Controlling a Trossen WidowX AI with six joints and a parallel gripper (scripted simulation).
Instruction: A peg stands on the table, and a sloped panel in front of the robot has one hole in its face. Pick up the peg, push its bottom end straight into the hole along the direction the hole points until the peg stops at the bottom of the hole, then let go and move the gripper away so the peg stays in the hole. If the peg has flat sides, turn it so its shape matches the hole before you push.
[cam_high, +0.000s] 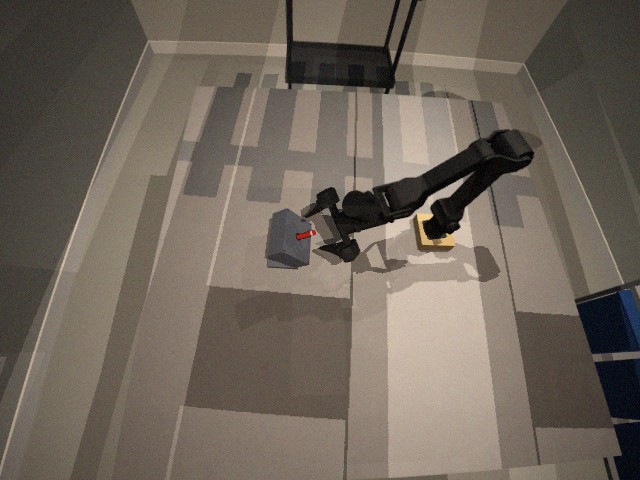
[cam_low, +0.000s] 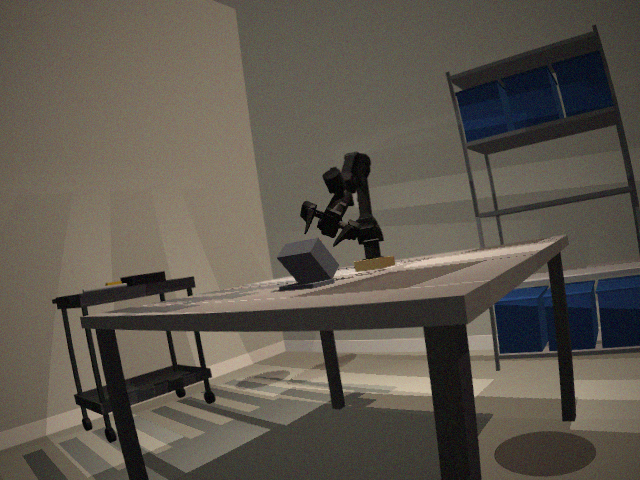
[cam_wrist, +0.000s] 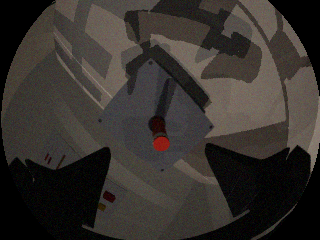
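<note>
Now: the red peg 2 cm below my gripper tip, 1 cm to the right of it and 1 cm ahead of it. The rest, counted from my gripper tip: grey-blue panel block (6 cm below, 6 cm ahead, 2 cm to the right).
</note>
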